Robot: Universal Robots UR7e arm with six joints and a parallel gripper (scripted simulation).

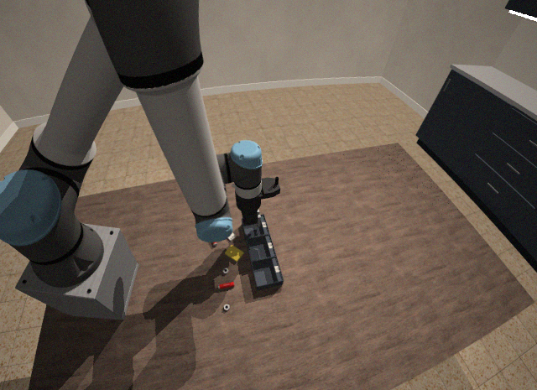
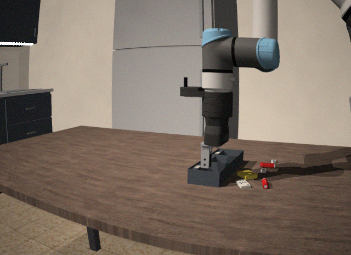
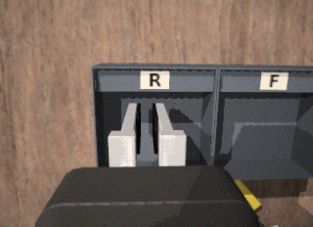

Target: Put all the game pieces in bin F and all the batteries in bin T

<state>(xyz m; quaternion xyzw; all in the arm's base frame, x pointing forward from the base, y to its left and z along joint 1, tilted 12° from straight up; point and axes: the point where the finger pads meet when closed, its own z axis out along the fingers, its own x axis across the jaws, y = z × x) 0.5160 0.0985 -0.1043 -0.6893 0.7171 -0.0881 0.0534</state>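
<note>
Now: hand 17 cm to the left of the battery, 15 cm past it and 5 cm above it. Round my hand: white domino 10 cm behind, 5 cm below, 1 cm to the left; then dark three-compartment bin 9 cm to the right, 4 cm below, 1 cm behind; then yellow block 10 cm behind, 7 cm to the right, 5 cm below.
</note>
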